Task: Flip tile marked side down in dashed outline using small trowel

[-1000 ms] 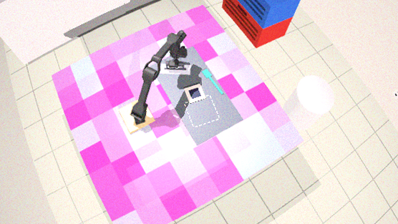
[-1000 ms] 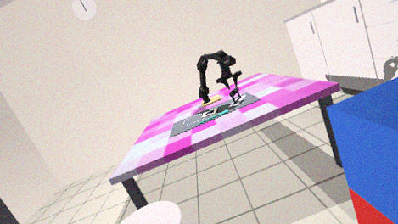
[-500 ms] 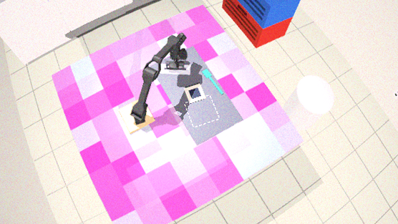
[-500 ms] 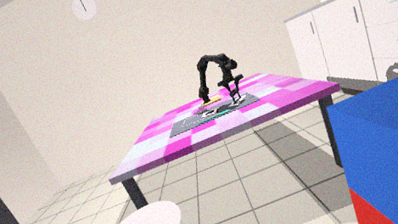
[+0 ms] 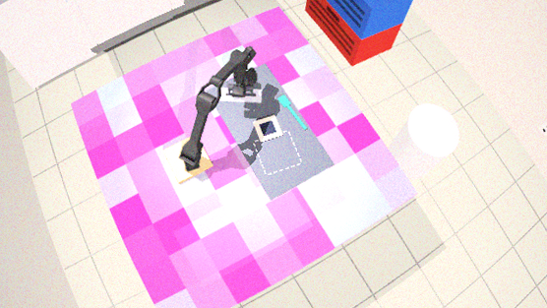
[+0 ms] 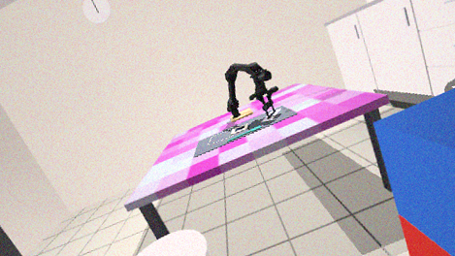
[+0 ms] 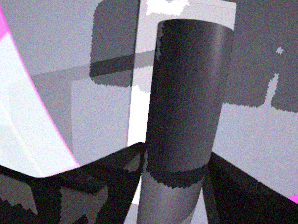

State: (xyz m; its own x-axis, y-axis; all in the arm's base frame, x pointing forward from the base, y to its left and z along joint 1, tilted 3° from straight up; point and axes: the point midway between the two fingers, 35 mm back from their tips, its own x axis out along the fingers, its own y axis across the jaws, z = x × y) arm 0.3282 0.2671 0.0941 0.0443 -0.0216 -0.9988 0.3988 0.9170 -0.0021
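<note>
Now: gripper tip 60 mm short of the white tile, 220 mm to the left of it and 60 mm above it. Round my gripper tip: teal trowel (200 mm ahead, 160 mm to the right, 60 mm below).
</note>
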